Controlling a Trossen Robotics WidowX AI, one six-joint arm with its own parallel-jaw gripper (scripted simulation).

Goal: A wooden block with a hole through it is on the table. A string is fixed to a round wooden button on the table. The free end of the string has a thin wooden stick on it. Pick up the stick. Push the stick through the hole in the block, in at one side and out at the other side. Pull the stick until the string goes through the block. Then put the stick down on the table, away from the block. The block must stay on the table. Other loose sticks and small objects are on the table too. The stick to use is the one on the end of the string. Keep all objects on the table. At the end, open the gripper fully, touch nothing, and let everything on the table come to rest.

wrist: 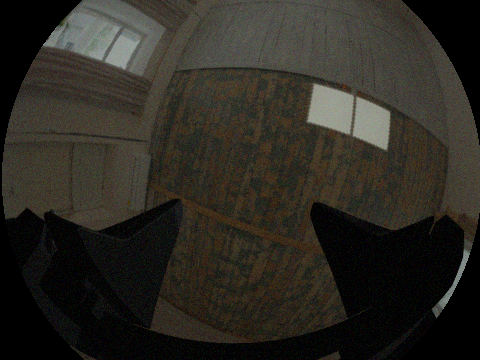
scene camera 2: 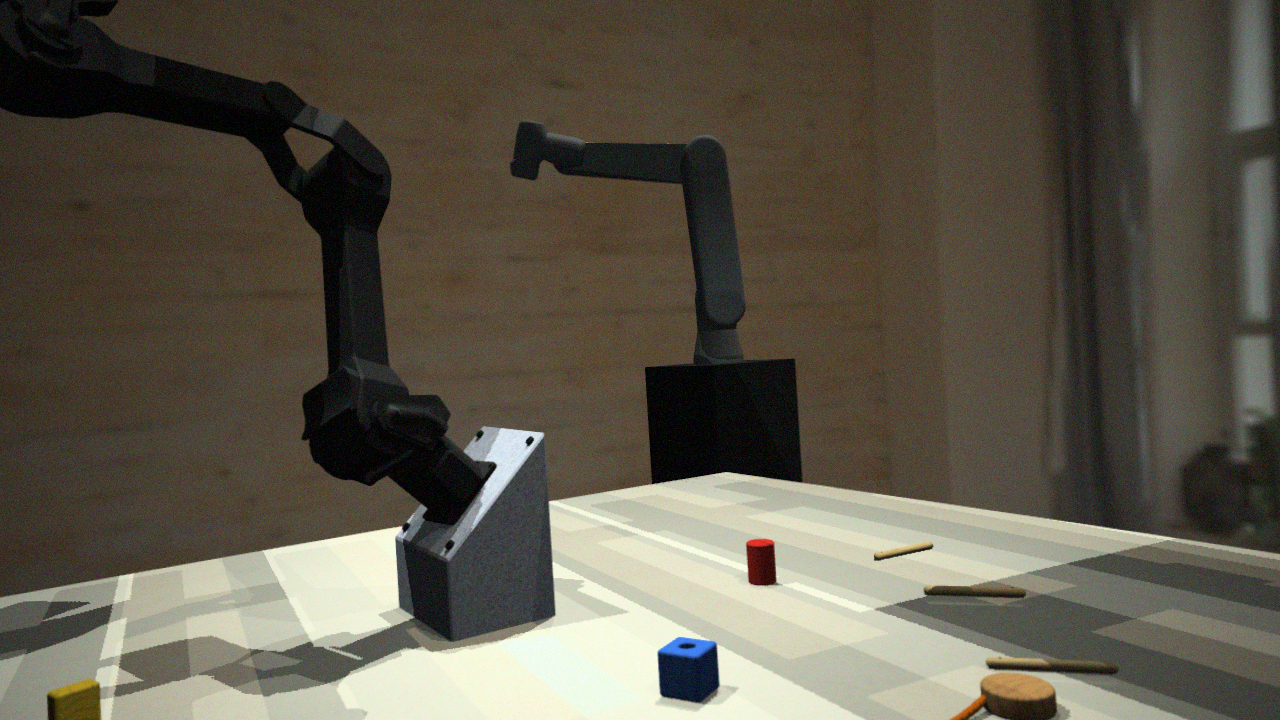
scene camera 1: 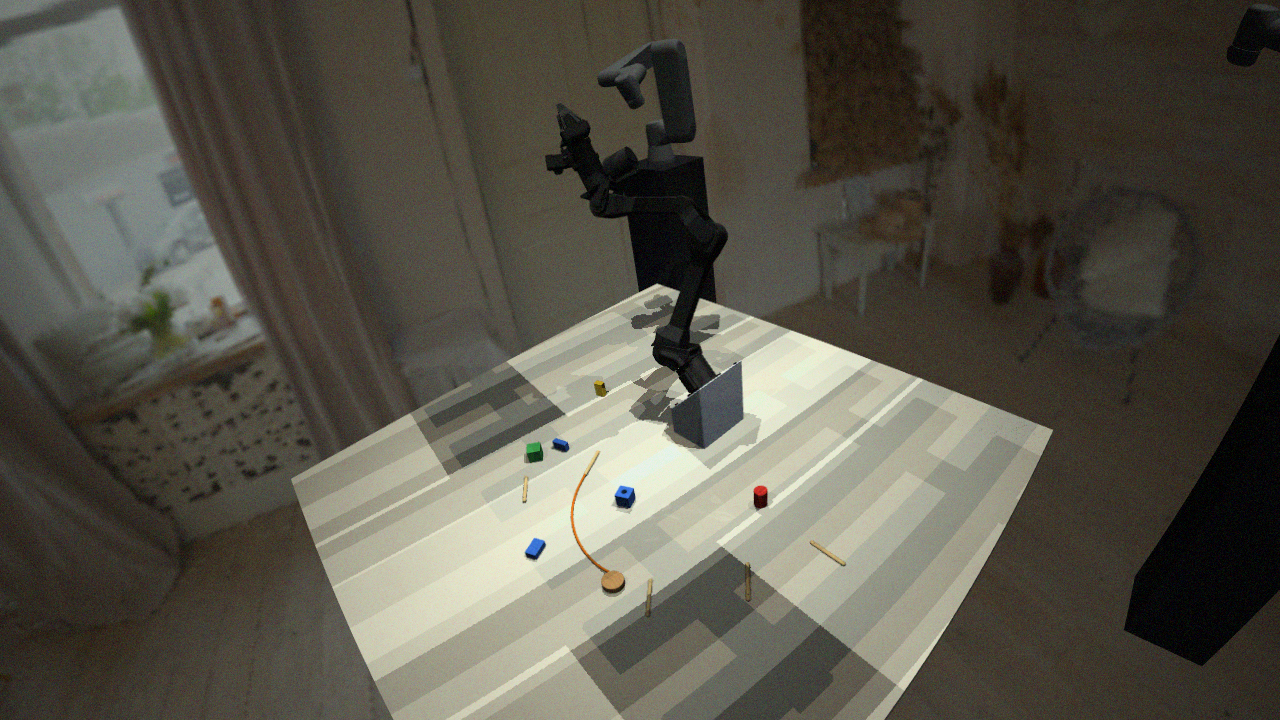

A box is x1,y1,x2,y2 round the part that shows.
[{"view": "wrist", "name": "my gripper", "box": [7,199,463,359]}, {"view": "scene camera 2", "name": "red cylinder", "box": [746,539,776,584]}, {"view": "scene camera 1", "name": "my gripper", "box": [545,103,600,174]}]
